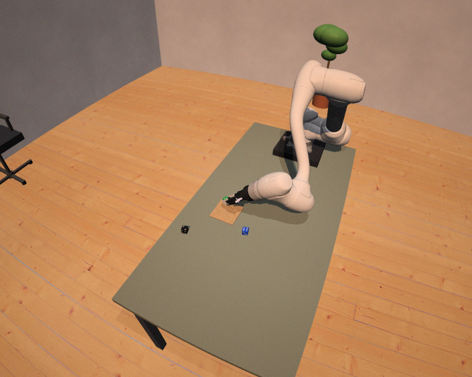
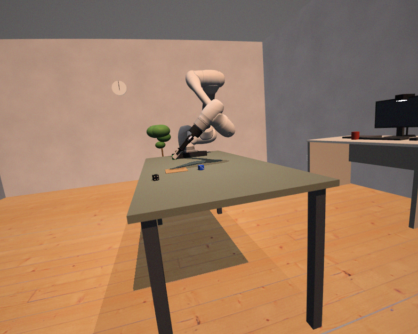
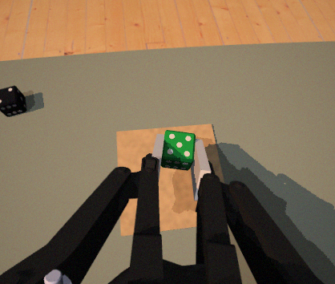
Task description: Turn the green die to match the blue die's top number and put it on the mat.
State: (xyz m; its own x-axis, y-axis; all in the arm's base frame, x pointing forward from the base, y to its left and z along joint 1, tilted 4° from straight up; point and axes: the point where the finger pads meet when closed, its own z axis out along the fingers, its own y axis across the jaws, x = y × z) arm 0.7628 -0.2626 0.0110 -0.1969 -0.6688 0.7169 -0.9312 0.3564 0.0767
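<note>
The green die is 2 cm to the right of my hand, 2 cm below it and 1 cm behind it. Also, from my hand: black die (20 cm ahead, 17 cm to the right, 9 cm below); then blue die (12 cm to the left, 10 cm ahead, 9 cm below); then tan mat (11 cm below, 2 cm to the right, 1 cm behind).
</note>
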